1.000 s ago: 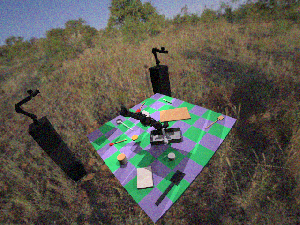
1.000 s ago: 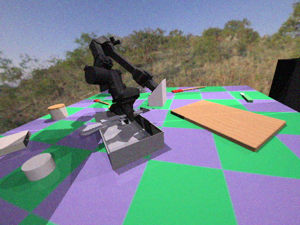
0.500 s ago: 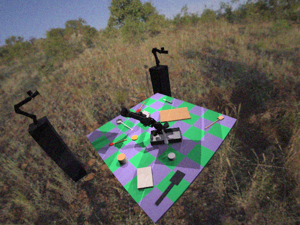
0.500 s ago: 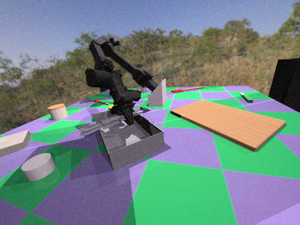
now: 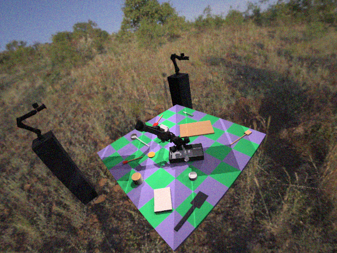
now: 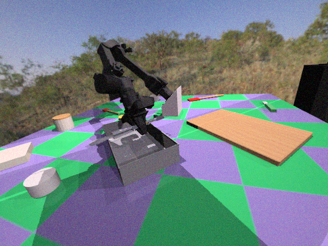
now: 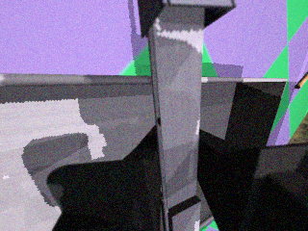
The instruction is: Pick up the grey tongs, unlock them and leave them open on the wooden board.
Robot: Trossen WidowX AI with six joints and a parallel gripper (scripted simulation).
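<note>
Now: gripper tip 3 cm to the left of the roasting tin, 3 cm short of it and 1 cm above it. The rest, counted from my gripper tip: cork-lidded jar 49 cm to the right, 9 cm behind; wooden board 34 cm to the left, 14 cm behind, 3 cm below; white cylinder 23 cm ahead, 18 cm to the right, 2 cm below.
</note>
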